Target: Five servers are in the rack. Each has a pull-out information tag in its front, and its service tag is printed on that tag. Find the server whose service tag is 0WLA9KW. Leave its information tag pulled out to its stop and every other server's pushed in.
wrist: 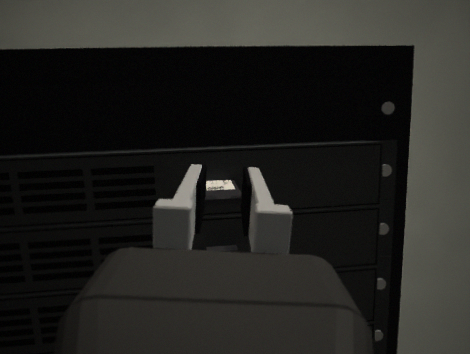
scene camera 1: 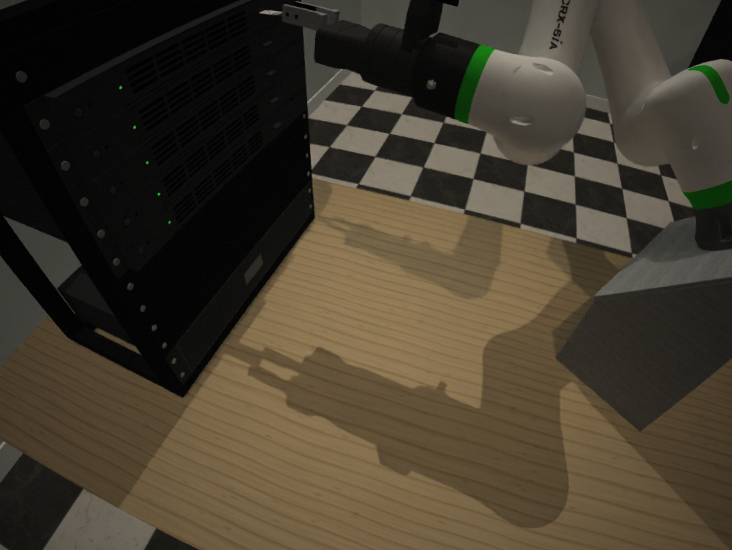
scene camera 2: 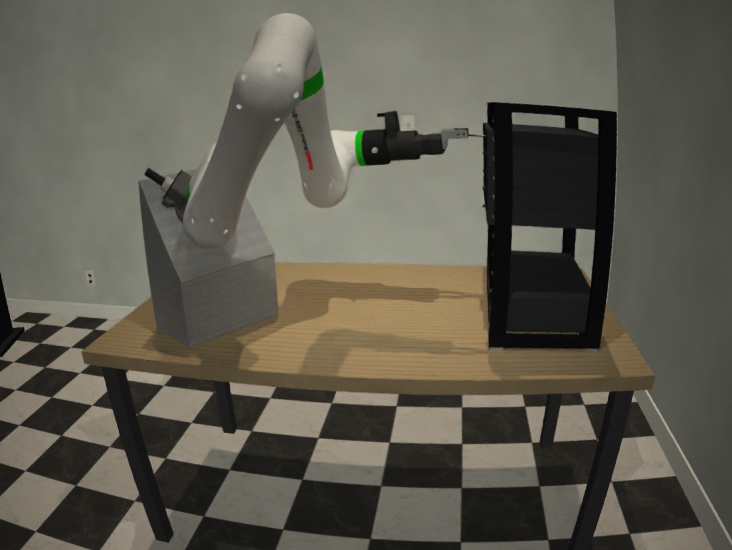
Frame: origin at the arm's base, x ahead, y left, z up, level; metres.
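Seen in the pictures: gripper, fingertip midpoint: (wrist: 223,186) (scene camera 1: 289,11) (scene camera 2: 468,132).
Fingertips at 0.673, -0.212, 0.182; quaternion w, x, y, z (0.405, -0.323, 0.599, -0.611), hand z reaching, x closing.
Observation:
Pixels of each thing's top centre, then the offset from my fingertips to it, as dx, dy, dz. Level surfaces: height alone.
- black rack, middle of its top: (wrist: 99,78) (scene camera 2: 539,105) +0.225, +0.024, +0.082
- server's information tag, middle of its top: (wrist: 218,181) (scene camera 1: 265,11) (scene camera 2: 483,135) +0.035, -0.014, -0.004
- second server's tag, middle of its top: (wrist: 221,248) +0.036, -0.015, -0.048
- wooden table, its level: dz -0.507
The black rack (scene camera 1: 137,322) (scene camera 2: 501,236) (wrist: 404,210) holds five dark servers, stacked in its upper part. My gripper (scene camera 1: 285,13) (scene camera 2: 466,133) (wrist: 223,186) is in front of the top server (wrist: 310,175), right of its grilles in the wrist view. It is shut on that server's information tag (scene camera 1: 270,12) (scene camera 2: 476,136) (wrist: 220,185), which stands out from the front with a pale printed label on top. The print is too small to read. The second server's tag (wrist: 221,248) shows as a thin edge low between the fingers. In scene camera 1, the lower servers' tag edges look pushed in.
Small green lights mark the servers' left side. A dark blank panel (wrist: 200,100) lies above the top server. Below the servers is a dark front with a lower unit (scene camera 2: 547,310). The rack and the grey robot pedestal (scene camera 1: 650,348) (scene camera 2: 227,295) stand on the wooden table (scene camera 1: 331,473) (scene camera 2: 378,378).

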